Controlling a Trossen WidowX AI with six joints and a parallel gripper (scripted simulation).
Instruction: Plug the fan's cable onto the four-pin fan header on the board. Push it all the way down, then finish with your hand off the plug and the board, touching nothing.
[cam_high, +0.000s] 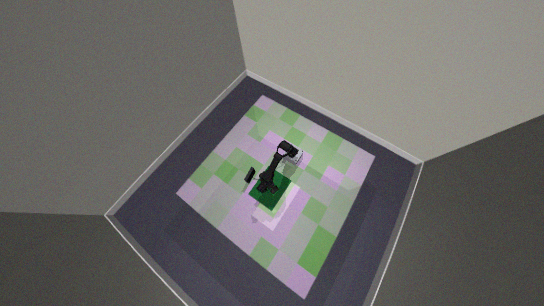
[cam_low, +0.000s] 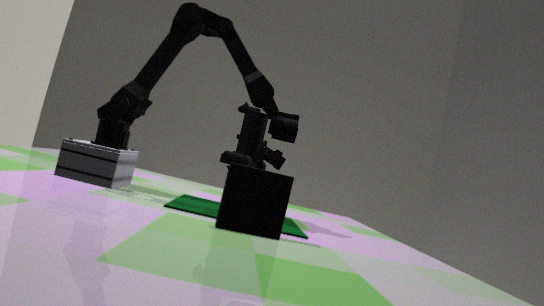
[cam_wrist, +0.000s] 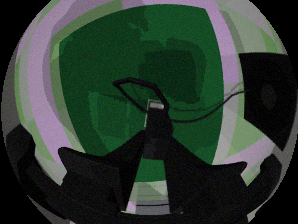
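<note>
Now: gripper tip 10 mm below the fan plug and 10 mm short of it. Round my gripper tip: green board (50 mm below, 20 mm to the left, 10 mm ahead); black fan (160 mm to the right, 50 mm ahead, 20 mm above).
</note>
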